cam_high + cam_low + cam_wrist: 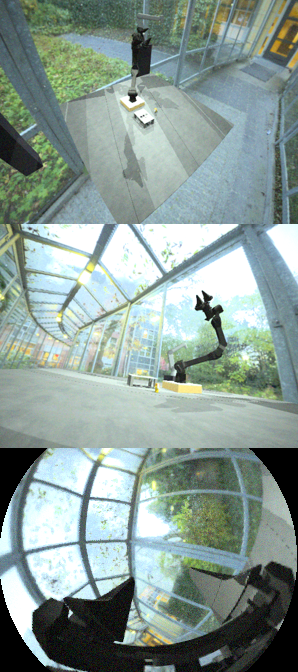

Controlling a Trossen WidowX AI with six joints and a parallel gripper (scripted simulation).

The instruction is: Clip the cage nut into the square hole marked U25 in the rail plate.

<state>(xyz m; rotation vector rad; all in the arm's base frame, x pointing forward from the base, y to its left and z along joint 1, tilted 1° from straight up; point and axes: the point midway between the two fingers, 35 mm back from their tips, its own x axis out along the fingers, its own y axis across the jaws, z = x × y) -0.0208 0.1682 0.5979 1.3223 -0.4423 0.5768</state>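
My gripper tip is 230 mm short of the yellow cage nut, 90 mm to the left of it and 640 mm above it. From my gripper tip the other things lie so: label strip: 250 mm ahead, 260 mm to the right, 610 mm below.
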